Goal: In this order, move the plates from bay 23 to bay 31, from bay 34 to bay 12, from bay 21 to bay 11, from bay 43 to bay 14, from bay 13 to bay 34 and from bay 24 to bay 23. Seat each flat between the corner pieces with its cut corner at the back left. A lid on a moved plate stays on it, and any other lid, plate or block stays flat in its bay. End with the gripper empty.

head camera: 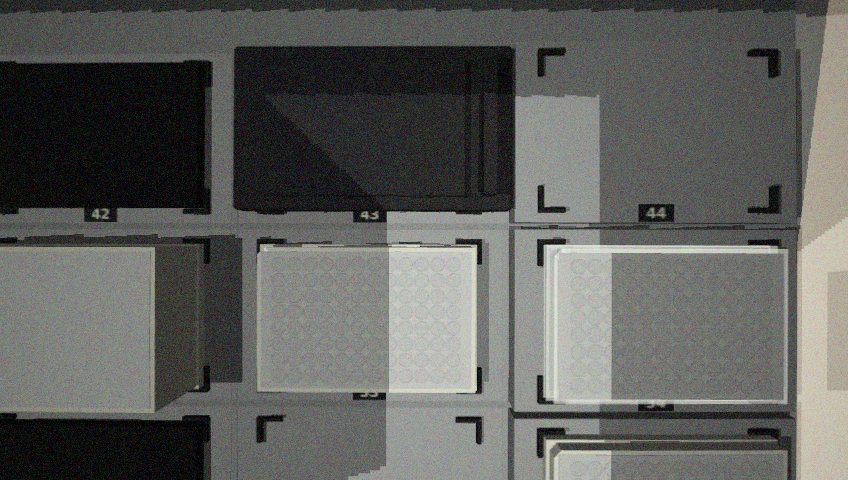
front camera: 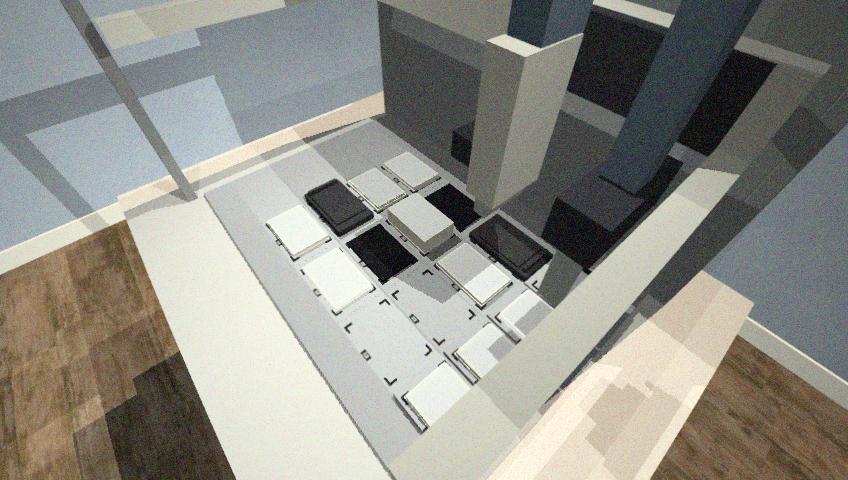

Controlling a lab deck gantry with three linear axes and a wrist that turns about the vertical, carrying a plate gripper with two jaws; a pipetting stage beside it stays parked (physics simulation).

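Places are measured from the robot's base along level axes (x ahead, y left, z up), in metres.
Where they show: gripper, fingertip midpoint: (front camera: 565, 282); robot's base, link origin: (front camera: 267, 225).
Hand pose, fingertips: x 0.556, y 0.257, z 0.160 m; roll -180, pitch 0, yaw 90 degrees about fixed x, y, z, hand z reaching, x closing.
Things, the pixels of their top centre, and the offset from my fingertips. "spot": a spot on its surface instead.
- pale plate, top centre: (front camera: 501, 363) 0.000 m ahead, 0.107 m right, 0.131 m down
- Bay 23, surface spot: (head camera: 357, 440) spot: 0.171 m back, 0.076 m right, 0.160 m down
- Bay 13, surface spot: (front camera: 386, 340) spot: 0.163 m back, 0.217 m right, 0.160 m down
- bay 11, surface spot: (front camera: 297, 230) spot: 0.484 m back, 0.216 m right, 0.145 m down
- bay 12, surface spot: (front camera: 338, 278) spot: 0.319 m back, 0.215 m right, 0.145 m down
- bay 14, surface spot: (front camera: 437, 395) spot: 0.030 m back, 0.218 m right, 0.131 m down
- bay 31, surface spot: (front camera: 376, 187) spot: 0.488 m back, 0.003 m right, 0.145 m down
- bay 21, top centre: (front camera: 336, 199) 0.496 m back, 0.106 m right, 0.129 m down
- bay 43, top centre: (head camera: 369, 120) (front camera: 511, 239) 0.160 m back, 0.108 m left, 0.129 m down
- tall pale block, top centre: (head camera: 31, 329) (front camera: 420, 215) 0.328 m back, 0.000 m left, 0.118 m down
- bay 33, surface spot: (head camera: 365, 318) (front camera: 473, 270) spot: 0.164 m back, 0.001 m left, 0.146 m down
- bay 41, surface spot: (front camera: 410, 169) spot: 0.488 m back, 0.104 m left, 0.145 m down
A pale plate (front camera: 484, 352) (head camera: 666, 466) sits in bay 24, its cut corner at the back left in the head view. Bay 23 (front camera: 433, 304) (head camera: 357, 440) is empty between its corner pieces. Another plate (front camera: 525, 315) (head camera: 684, 327) lies flat in bay 34. Bay 13 (front camera: 386, 340) is empty. Plates lie in bay 11 (front camera: 297, 230), bay 12 (front camera: 338, 278), bay 14 (front camera: 437, 395) and bay 31 (front camera: 376, 187). The dark gripper head (front camera: 595, 205) hangs at the right, high above the back of the deck; its jaws are hidden, and no plate shows under it.
Dark holders without plates stand in bay 21 (front camera: 339, 205) and bay 43 (front camera: 510, 245) (head camera: 368, 130). A tall pale block (front camera: 419, 221) (head camera: 71, 327) is in bay 32. Plates lie in bay 33 (front camera: 473, 273) (head camera: 365, 318) and bay 41 (front camera: 410, 169). A pale column (front camera: 511, 118) hangs near bay 42.
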